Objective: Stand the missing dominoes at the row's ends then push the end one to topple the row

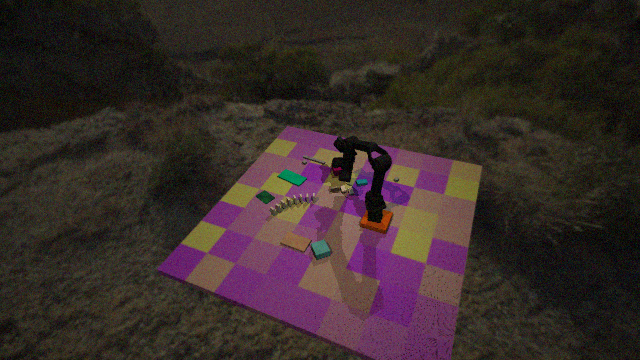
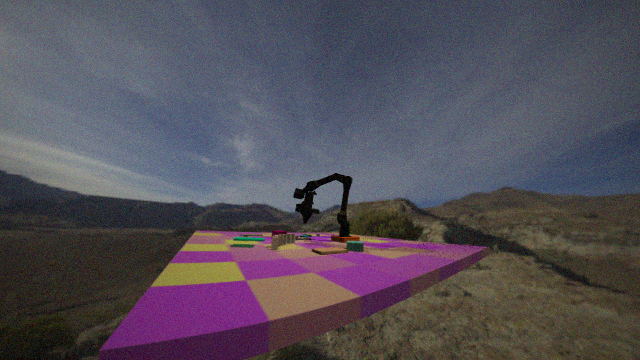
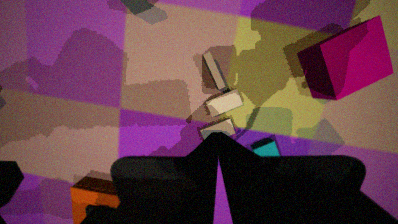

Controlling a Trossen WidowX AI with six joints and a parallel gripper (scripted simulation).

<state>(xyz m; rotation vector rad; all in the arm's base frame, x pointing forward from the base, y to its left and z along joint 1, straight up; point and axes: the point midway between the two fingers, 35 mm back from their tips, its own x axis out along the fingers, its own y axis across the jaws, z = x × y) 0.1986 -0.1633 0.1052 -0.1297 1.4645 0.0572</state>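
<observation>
Right now my gripper tip is 170 mm to the left of the magenta block, 90 mm short of it and 80 mm above it. From my gripper tip the other things lie so: teal block: 430 mm to the left, 80 mm below; bright green plate: 340 mm ahead, 100 mm below, 40 mm to the right; orange slab: 410 mm to the left, 140 mm ahead, 100 mm below.
</observation>
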